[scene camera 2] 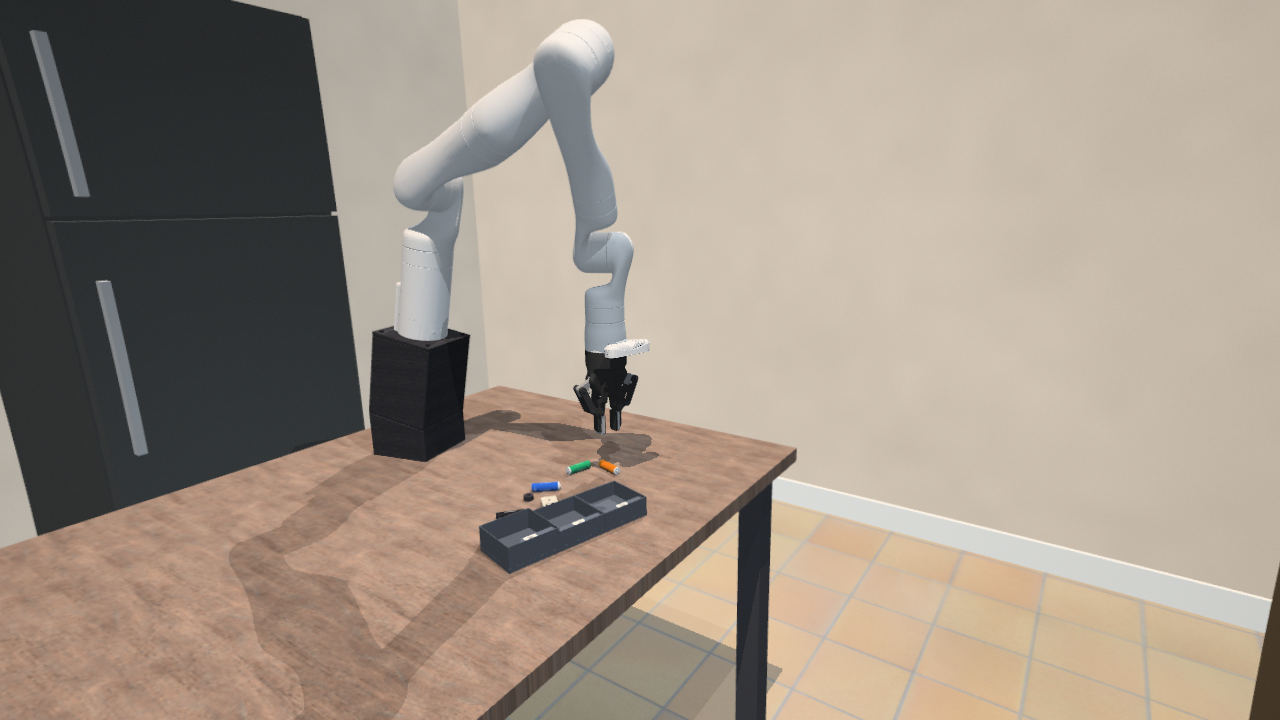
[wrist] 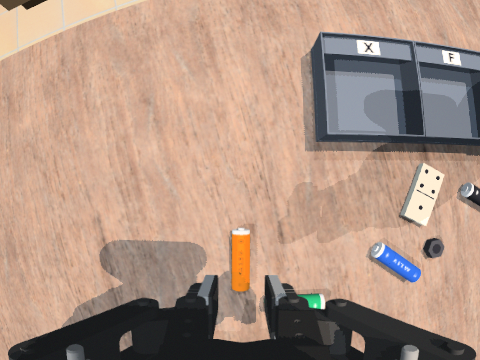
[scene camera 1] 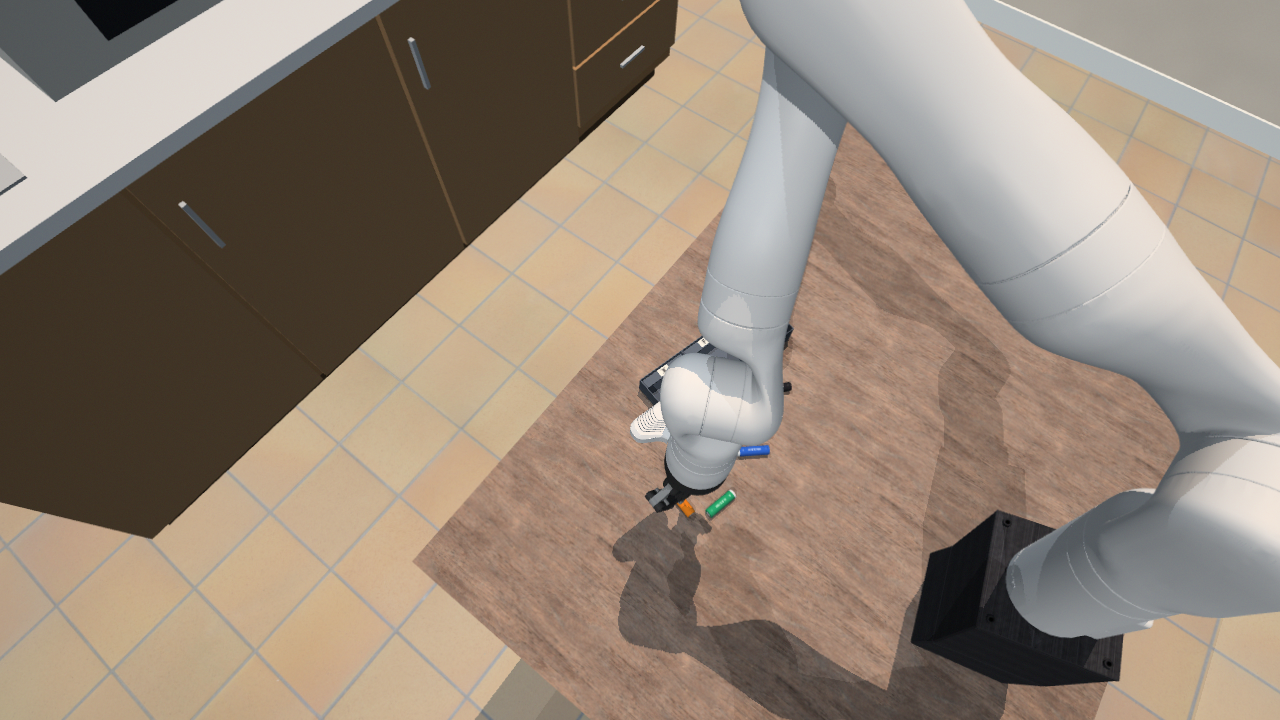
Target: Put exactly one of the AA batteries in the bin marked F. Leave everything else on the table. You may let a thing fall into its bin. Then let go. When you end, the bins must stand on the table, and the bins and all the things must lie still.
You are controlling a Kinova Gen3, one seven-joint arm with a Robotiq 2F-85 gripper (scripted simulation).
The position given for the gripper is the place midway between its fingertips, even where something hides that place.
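Note:
Visible: an orange AA battery (wrist: 240, 237); a white domino (wrist: 427, 182); a dark bin row (scene camera 1: 650, 385), (wrist: 364, 96). The gripper (scene camera 2: 608, 431), (wrist: 241, 291), (scene camera 1: 686, 490) is visible as well.

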